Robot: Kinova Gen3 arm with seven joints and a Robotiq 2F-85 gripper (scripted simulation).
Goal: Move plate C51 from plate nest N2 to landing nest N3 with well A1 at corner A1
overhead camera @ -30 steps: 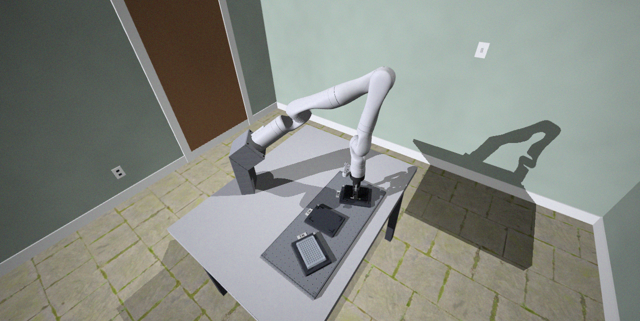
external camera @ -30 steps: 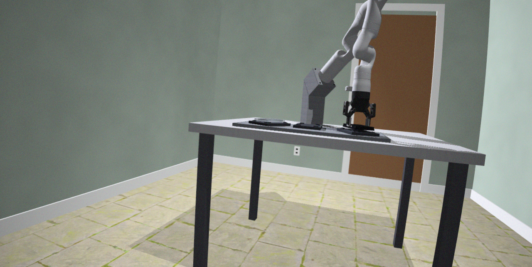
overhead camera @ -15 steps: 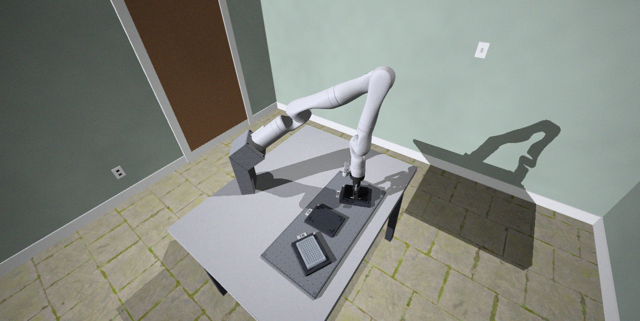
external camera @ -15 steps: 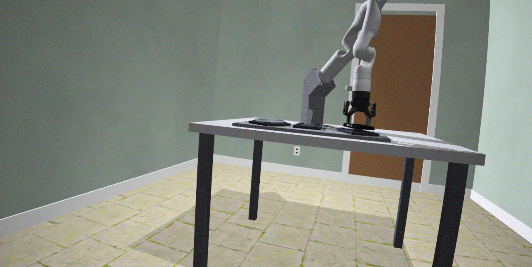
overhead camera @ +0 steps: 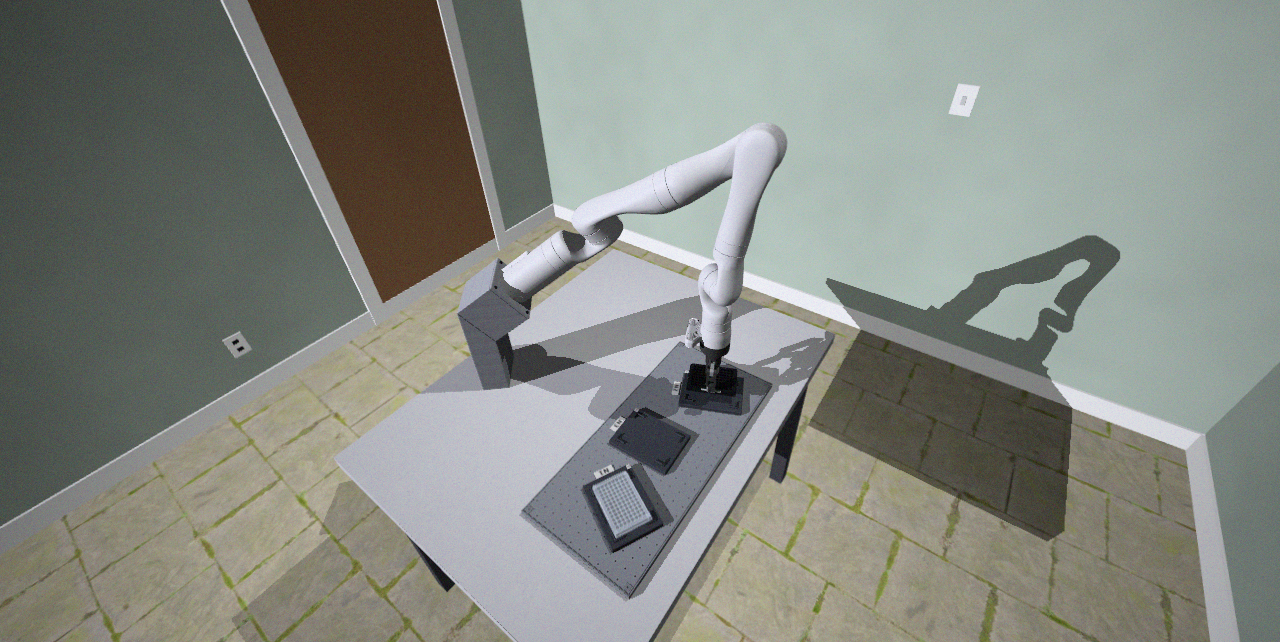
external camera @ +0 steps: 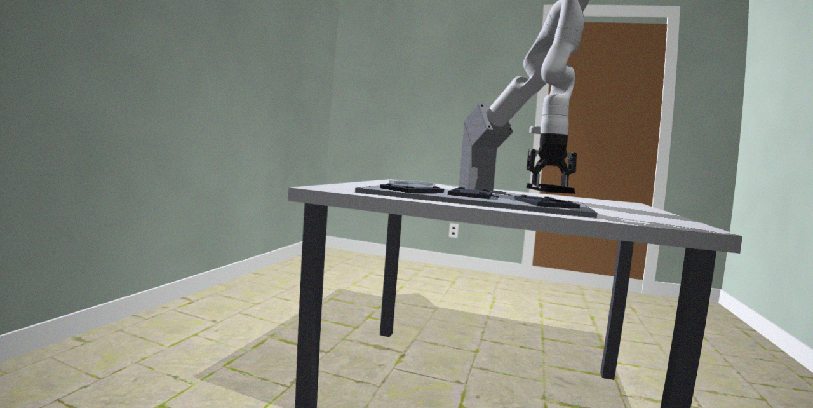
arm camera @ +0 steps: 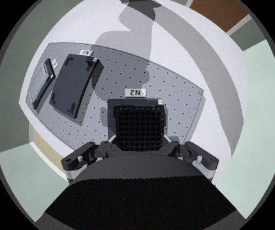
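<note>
Now: hand 50 mm above the plate nest N2 and 10 mm short of it. From my hand the other things lie so: N2 tag: 80 mm to the right, 60 mm behind, 50 mm below; then N3 tag: 270 mm to the right, 50 mm below, 30 mm behind; then landing nest N3: 220 mm to the right, 50 mm below, 50 mm ahead.
</note>
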